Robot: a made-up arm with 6 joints.
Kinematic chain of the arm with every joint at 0, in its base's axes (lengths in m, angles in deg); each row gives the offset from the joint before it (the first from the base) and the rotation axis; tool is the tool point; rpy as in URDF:
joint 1: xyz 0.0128 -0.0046 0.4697 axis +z
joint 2: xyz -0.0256 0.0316 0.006 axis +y
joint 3: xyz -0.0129 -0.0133 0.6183 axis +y
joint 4: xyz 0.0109 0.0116 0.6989 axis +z
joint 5: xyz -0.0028 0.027 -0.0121 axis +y
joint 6: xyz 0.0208 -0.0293 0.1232 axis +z
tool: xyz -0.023 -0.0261 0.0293 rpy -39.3 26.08 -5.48
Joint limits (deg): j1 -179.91..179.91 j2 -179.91..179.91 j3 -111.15..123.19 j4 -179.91..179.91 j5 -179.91..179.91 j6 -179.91..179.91
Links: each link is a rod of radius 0.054 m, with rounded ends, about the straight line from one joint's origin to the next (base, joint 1, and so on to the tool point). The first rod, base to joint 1, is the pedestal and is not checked.
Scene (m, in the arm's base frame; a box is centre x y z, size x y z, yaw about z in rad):
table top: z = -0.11
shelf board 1: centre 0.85 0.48 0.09 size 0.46 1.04 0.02 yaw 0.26
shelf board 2: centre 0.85 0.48 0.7 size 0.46 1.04 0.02 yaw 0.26
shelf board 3: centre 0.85 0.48 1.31 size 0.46 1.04 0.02 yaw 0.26
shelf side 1: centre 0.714 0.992 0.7 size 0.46 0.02 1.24 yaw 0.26
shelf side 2: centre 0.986 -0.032 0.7 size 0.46 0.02 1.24 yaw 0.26
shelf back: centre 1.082 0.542 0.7 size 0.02 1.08 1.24 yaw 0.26
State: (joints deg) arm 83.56 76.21 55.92 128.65 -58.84 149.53
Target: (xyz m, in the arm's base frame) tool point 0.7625 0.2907 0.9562
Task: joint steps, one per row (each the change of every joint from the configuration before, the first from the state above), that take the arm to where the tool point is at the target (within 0.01 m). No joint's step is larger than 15 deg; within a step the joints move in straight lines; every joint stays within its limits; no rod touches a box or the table.
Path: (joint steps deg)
1: -1.91 -11.95 0.56 -10.51 -12.37 2.00
2: -1.92 -11.94 0.55 -10.51 -12.36 1.99
3: -1.91 -11.95 0.56 -10.52 -12.37 2.00
4: -1.92 -11.94 0.55 -10.51 -12.36 2.00
5: -11.88 -4.97 6.58 10.07 5.72 -1.38
6: -11.88 -4.96 6.58 10.06 5.72 -1.38
7: -11.88 -4.97 6.58 10.07 5.72 -1.38
8: -11.88 -4.96 6.57 10.07 5.72 -1.38

